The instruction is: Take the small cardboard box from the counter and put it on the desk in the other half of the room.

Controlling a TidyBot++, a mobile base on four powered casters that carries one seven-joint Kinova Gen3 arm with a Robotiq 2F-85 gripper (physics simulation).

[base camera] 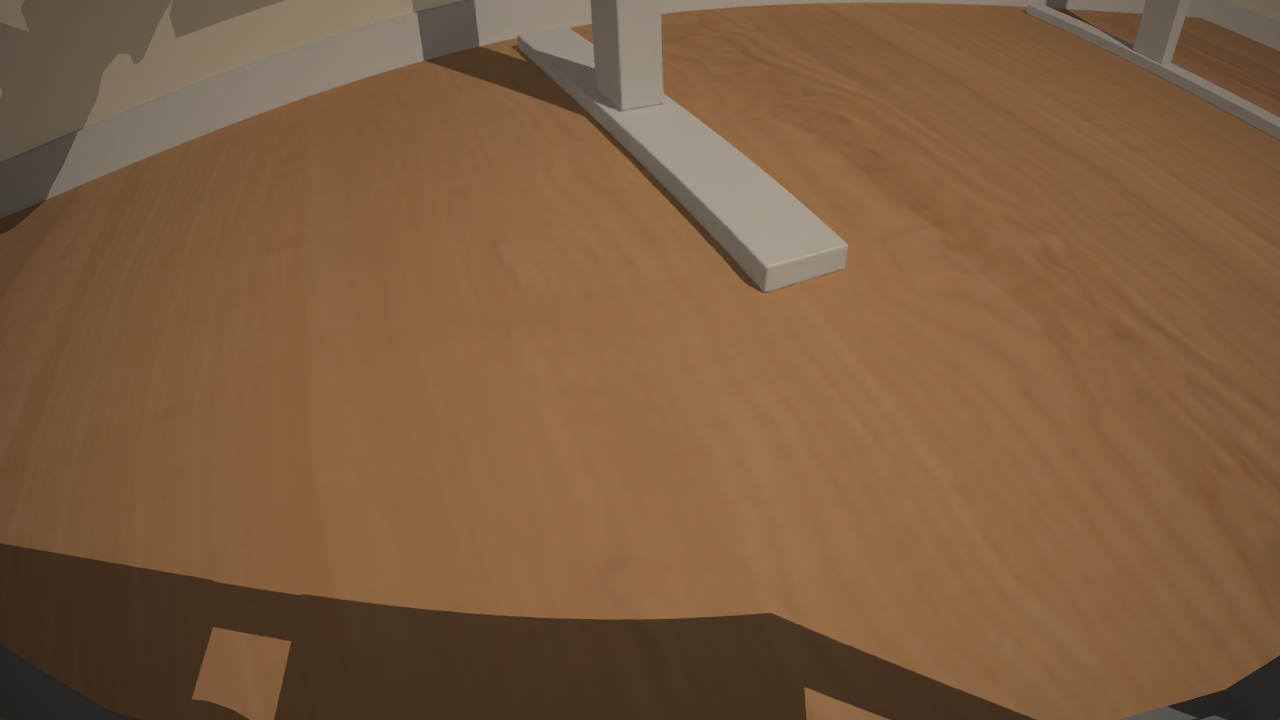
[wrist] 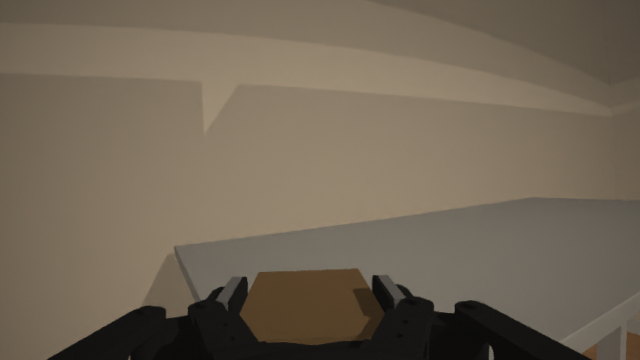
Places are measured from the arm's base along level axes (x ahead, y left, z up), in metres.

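Where they show: gripper, fingertip midpoint: (wrist: 310, 296).
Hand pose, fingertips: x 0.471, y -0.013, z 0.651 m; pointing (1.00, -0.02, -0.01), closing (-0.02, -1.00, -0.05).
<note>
Each offset is from my fingertips to the top centre of the thing. "pt": to the spot under its first point. Level surfaces: height alone.
The small cardboard box @[0.001 m left, 0.003 m back, 0.003 m up] (wrist: 310, 305) is brown and sits between the two fingertips at the bottom middle of the wrist view. My gripper (wrist: 310, 296) is shut on it. The desk @[0.098 m down] (wrist: 400, 250) has a pale grey top that stretches behind and to the right of the box in the wrist view; its left corner shows just left of the gripper. How high the box is over the desk top cannot be told. In the base camera view the desk shows as a white leg and flat foot (base camera: 725, 179), ahead of the base. The counter does not show.
A second white leg with a long foot @[pt 1.085 m right, 0.875 m ahead, 0.963 m down] (base camera: 1161, 35) stands at the upper right of the base camera view. The wall (wrist: 300, 150) rises behind the desk, with a pale baseboard (base camera: 268, 85) along the wooden floor @[1.048 m down] (base camera: 492, 402). Dark shadows lie on the floor near the base.
</note>
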